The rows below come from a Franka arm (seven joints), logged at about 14 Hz.
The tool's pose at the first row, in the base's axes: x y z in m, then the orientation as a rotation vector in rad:
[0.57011 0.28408 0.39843 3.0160 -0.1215 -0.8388]
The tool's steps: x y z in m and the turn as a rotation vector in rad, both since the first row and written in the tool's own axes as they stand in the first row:
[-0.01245 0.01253 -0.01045 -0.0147 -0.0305 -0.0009]
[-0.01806 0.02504 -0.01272 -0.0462 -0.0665 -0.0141]
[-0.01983 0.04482 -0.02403 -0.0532 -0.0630 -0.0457]
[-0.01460 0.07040 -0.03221 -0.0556 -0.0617 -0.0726]
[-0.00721 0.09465 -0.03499 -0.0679 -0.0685 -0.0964]
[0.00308 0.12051 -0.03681 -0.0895 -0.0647 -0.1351]
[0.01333 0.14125 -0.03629 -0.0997 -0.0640 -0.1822]
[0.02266 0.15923 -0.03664 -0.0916 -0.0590 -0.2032]
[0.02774 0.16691 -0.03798 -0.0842 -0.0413 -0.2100]
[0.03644 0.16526 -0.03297 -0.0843 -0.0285 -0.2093]
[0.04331 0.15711 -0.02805 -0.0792 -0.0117 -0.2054]
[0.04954 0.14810 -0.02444 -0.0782 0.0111 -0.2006]
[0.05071 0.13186 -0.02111 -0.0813 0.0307 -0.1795]
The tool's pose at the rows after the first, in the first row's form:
[0.56397 0.27242 0.41416 2.9907 -0.1137 -0.8820]
[0.55944 0.26035 0.41936 2.9506 -0.0803 -0.9300]
[0.56234 0.24063 0.43054 2.9545 -0.0303 -0.9257]
[0.56917 0.21462 0.43560 2.9599 0.0109 -0.9251]
[0.57516 0.18984 0.43488 2.9513 0.0514 -0.9340]
[0.58301 0.16325 0.43189 2.9410 0.1177 -0.9256]
[0.58999 0.14179 0.42677 2.9404 0.1920 -0.9244]
[0.59684 0.12314 0.42279 2.9537 0.2208 -0.9198]
[0.60131 0.11507 0.42155 2.9692 0.2286 -0.8954]
[0.60627 0.11611 0.41273 2.9742 0.2276 -0.8762]
[0.61019 0.12377 0.40473 2.9851 0.2200 -0.8519]
[0.61429 0.13231 0.39817 2.9940 0.2125 -0.8177]
[0.61475 0.14846 0.39424 2.9946 0.1818 -0.7868]

